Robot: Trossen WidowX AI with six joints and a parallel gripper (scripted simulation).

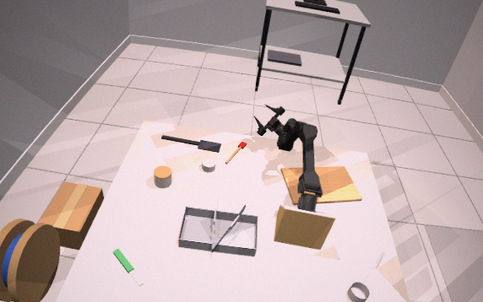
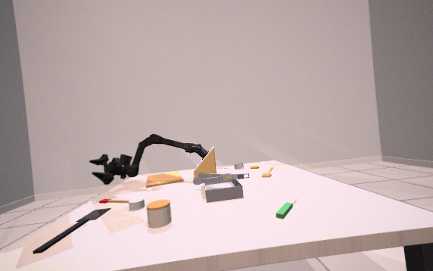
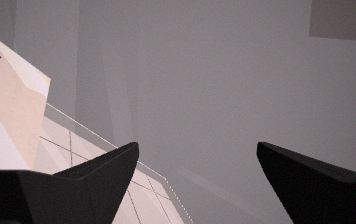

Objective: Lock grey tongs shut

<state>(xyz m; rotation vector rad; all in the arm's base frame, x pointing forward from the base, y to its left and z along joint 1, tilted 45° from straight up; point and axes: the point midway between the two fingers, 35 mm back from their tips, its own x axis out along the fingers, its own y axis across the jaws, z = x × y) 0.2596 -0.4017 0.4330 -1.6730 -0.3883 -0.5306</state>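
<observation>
My gripper tip is now 700 mm to the right of the grey roasting tin, 160 mm above it and 30 mm short of it. From my gripper tip the other things lie so: white puck 320 mm to the left, 180 mm ahead, 170 mm below; black spatula 300 mm ahead, 180 mm below, 160 mm to the left; red-tipped brush 180 mm below, 140 mm to the left, 60 mm ahead.
</observation>
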